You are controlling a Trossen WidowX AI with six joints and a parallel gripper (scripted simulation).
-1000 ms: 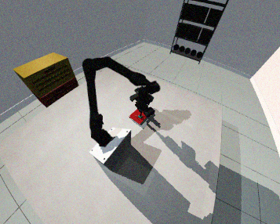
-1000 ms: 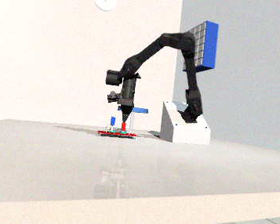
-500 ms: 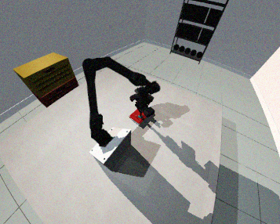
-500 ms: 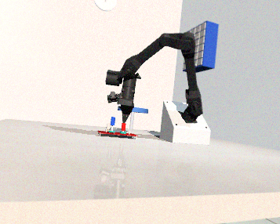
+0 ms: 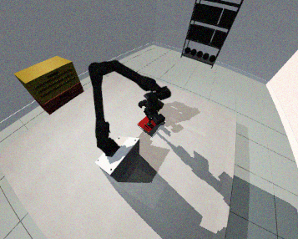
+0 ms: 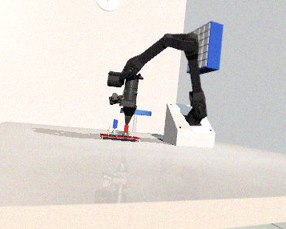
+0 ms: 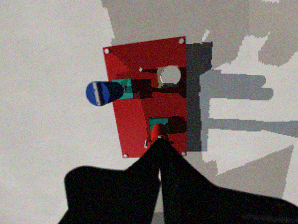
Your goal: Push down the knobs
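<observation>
The red knob lies 1 cm below my gripper tip. From my gripper tip the other things lie so: blue knob 6 cm ahead, 3 cm to the left, 1 cm above.
</observation>
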